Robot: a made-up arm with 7 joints. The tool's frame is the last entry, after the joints.
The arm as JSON. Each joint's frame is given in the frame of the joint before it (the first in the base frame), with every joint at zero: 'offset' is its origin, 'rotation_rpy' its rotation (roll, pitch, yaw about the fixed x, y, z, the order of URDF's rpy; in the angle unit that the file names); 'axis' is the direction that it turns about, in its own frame. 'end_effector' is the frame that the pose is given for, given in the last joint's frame.
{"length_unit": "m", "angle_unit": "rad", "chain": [
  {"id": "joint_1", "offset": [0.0, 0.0, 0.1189], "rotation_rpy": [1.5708, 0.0, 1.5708], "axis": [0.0, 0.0, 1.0]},
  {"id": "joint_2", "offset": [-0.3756, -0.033, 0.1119], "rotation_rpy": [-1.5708, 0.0, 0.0], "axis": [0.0, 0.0, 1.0]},
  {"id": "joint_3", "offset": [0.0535, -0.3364, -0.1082], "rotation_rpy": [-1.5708, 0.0, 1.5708], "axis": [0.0, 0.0, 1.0]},
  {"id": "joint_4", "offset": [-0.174, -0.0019, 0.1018], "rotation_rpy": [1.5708, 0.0, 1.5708], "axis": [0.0, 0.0, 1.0]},
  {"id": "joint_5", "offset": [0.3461, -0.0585, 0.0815], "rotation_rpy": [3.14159, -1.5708, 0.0], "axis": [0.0, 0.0, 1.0]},
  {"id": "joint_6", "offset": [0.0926, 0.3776, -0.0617], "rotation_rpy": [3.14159, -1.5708, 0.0], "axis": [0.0, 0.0, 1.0]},
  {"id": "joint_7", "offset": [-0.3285, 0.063, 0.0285], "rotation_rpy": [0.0, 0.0, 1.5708], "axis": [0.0, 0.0, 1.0]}
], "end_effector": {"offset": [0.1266, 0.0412, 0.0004], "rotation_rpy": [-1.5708, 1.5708, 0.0]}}
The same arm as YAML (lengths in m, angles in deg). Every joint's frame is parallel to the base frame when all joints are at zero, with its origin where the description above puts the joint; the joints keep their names.
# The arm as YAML. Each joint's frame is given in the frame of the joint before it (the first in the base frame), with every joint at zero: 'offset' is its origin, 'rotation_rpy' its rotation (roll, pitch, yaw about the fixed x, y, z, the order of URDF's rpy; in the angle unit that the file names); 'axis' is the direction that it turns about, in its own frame. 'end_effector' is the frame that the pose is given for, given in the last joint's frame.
length_unit: m
angle_unit: deg
chain:
  - id: joint_1
    offset: [0.0, 0.0, 0.1189]
    rotation_rpy: [0.0, 0.0, 0.0]
    axis: "+x"
  - id: joint_2
    offset: [0.1119, -0.3756, -0.033]
    rotation_rpy: [0.0, 0.0, 0.0]
    axis: "+z"
  - id: joint_3
    offset: [0.3364, 0.0535, -0.1082]
    rotation_rpy: [0.0, 0.0, 0.0]
    axis: "-y"
  - id: joint_4
    offset: [0.174, -0.1018, 0.0019]
    rotation_rpy: [0.0, 0.0, 0.0]
    axis: "-x"
  - id: joint_5
    offset: [-0.0815, 0.0585, -0.3461]
    rotation_rpy: [0.0, 0.0, 0.0]
    axis: "-z"
  - id: joint_6
    offset: [-0.0926, 0.3776, 0.0617]
    rotation_rpy: [0.0, 0.0, 0.0]
    axis: "-x"
  - id: joint_7
    offset: [-0.0285, -0.063, 0.3285]
    rotation_rpy: [0.0, 0.0, 0.0]
    axis: "-x"
end_effector:
  offset: [-0.0004, -0.1266, 0.0412]
  rotation_rpy: [0.0, 0.0, 0.0]

